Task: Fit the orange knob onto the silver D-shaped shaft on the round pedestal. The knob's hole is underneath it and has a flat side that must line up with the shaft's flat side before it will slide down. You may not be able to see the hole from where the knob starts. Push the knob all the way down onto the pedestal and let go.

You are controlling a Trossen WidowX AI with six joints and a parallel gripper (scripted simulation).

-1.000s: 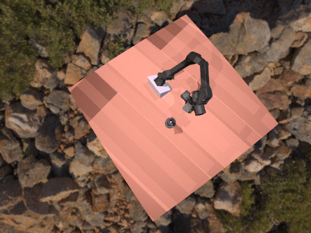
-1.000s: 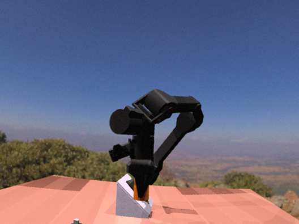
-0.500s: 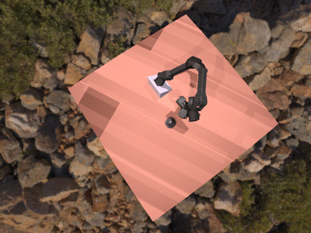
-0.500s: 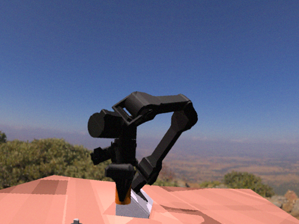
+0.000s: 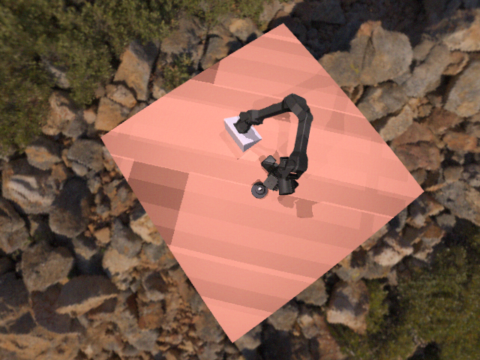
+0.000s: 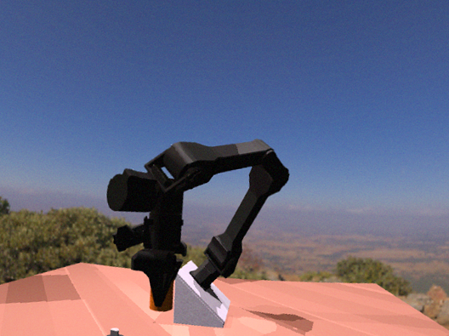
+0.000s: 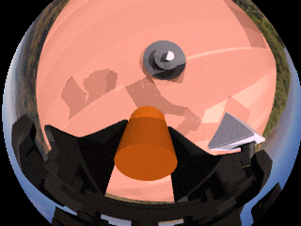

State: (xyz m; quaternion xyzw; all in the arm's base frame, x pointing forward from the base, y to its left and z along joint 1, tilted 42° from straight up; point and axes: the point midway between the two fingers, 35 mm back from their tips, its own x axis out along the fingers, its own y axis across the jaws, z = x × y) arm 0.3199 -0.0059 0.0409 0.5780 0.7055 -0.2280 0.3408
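Now: the round black pedestal 90 mm to the right of my gripper tip and 90 mm below it. Round my gripper tip: orange knob (30 mm above).
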